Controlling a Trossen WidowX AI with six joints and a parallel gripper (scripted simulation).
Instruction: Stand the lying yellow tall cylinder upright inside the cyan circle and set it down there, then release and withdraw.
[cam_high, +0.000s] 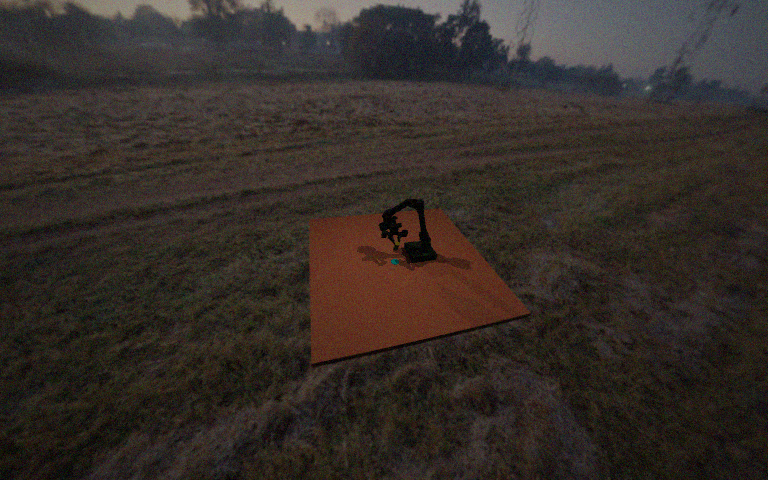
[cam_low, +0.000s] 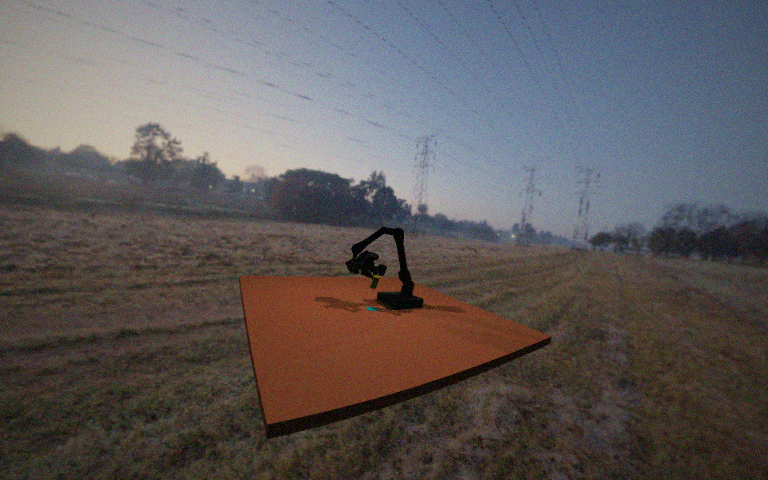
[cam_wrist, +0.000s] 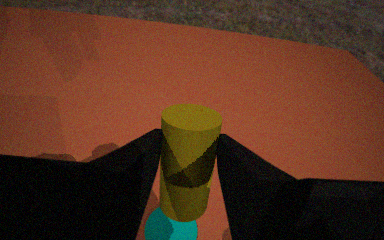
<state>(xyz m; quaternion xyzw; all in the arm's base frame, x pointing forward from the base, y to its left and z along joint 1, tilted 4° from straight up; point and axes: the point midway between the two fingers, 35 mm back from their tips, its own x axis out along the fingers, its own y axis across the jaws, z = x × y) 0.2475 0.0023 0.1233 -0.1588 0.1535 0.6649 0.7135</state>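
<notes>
The cyan circle is 16 cm below my gripper tip. Round my gripper tip: yellow tall cylinder: 2 cm below.
</notes>
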